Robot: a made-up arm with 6 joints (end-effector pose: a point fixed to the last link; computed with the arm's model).
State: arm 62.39 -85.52 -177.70 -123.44 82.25 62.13
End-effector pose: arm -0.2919 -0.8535 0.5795 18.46 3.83 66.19
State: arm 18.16 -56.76 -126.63 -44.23 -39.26 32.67
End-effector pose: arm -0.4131 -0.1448 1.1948 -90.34 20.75 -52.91
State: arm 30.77 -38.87 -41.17 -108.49 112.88 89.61
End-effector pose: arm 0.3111 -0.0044 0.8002 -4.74 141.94 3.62
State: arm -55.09 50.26 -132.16 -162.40 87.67 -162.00
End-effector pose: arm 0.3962 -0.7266 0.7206 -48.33 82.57 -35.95
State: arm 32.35 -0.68 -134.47 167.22 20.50 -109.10
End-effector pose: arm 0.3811 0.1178 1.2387 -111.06 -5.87 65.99
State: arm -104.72 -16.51 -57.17 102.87 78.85 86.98
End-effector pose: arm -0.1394 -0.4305 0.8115 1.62 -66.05 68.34
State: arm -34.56 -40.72 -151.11 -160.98 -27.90 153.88
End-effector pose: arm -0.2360 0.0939 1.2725 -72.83 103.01 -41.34
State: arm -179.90 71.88 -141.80 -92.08 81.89 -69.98
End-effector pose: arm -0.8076 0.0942 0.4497 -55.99 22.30 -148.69
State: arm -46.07 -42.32 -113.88 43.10 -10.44 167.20
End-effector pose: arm -0.1945 0.0114 1.3124 -67.47 -96.46 74.40
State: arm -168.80 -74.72 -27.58 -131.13 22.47 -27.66
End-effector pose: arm -0.1327 0.0037 0.7976 -82.61 -8.07 -58.27
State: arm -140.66 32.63 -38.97 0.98 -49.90 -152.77
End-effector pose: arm -0.3687 -0.2410 0.3698 -23.18 -64.53 -57.50
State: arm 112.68 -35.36 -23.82 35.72 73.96 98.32
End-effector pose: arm -0.0624 0.2578 0.6122 -12.37 -79.24 -73.87
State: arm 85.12 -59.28 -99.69 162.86 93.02 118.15
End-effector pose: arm 0.0694 -0.2619 1.2437 -24.14 23.62 -4.72
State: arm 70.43 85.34 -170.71 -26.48 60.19 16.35
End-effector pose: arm 0.3568 0.7581 0.4775 85.57 -76.00 -37.46
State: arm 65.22 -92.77 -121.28 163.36 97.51 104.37
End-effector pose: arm -0.2377 -0.7441 0.8794 42.39 21.44 -5.70
